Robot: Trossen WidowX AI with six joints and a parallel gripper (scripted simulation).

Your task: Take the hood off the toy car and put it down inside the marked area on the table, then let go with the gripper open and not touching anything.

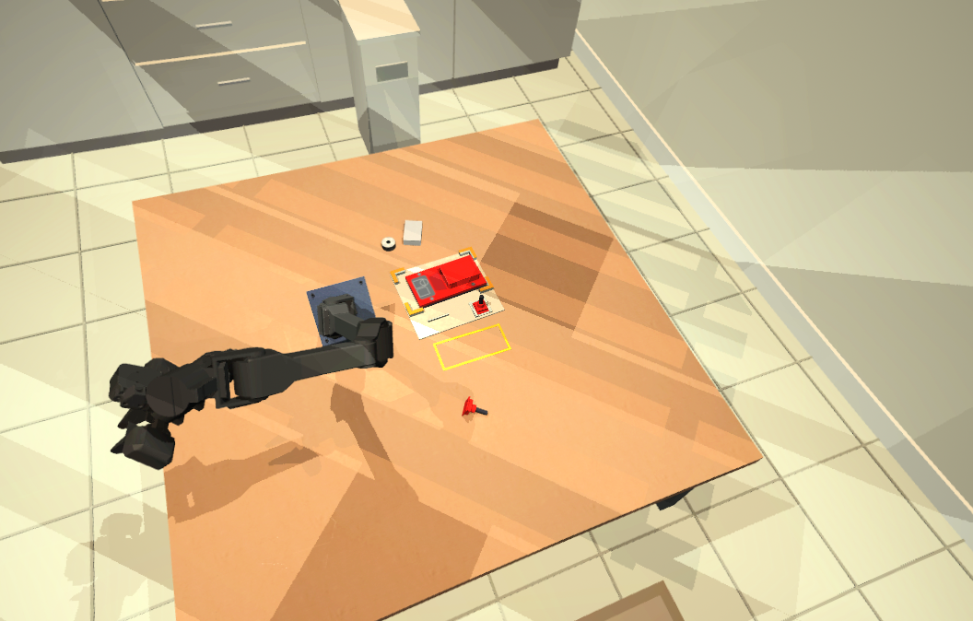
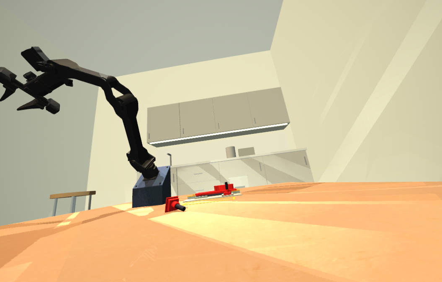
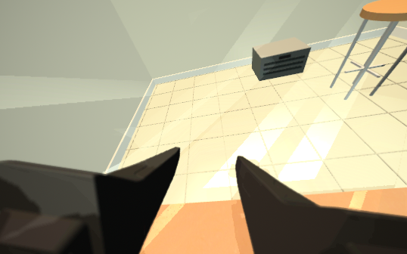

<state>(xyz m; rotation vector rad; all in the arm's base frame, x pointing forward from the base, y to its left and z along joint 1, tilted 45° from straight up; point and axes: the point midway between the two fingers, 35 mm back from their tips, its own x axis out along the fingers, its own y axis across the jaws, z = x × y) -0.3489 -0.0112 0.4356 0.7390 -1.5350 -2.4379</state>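
Right now my gripper tip is 720 mm short of the red hood, 400 mm to the right of it and 380 mm above it. From my gripper tip the other things lie so: white wheel 580 mm to the left, 570 mm ahead, 410 mm below.
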